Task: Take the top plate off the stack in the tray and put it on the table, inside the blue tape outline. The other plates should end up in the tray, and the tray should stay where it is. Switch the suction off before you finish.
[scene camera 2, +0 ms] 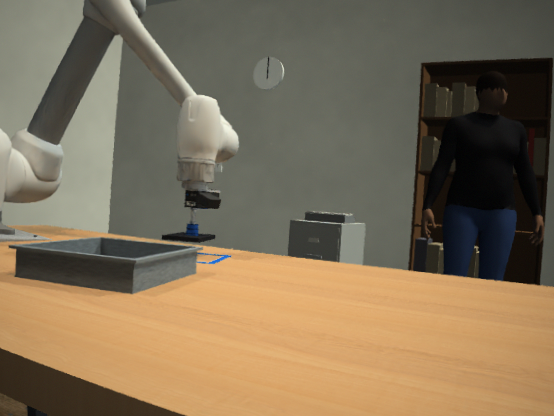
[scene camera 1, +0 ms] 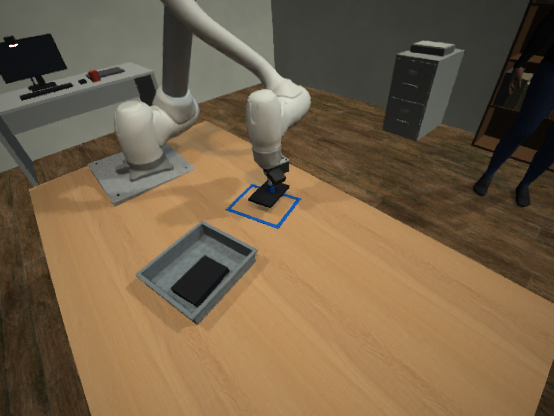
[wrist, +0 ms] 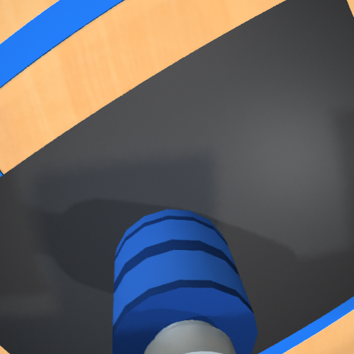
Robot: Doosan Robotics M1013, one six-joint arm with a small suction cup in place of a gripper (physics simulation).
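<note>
A thin black plate hangs level on my blue suction cup, a little above the table, over the back part of the blue tape outline. The cup is shut on this plate. The grey tray stands on the table. Black plates lie stacked flat in it, against its near right side in scene camera 1; how many cannot be told. The tray's walls hide them in scene camera 2.
The wooden table carries the tray and the arm's base plate, which is at its back left corner. The tray stands in front of the tape outline, a short way apart from it. A person stands beyond the table.
</note>
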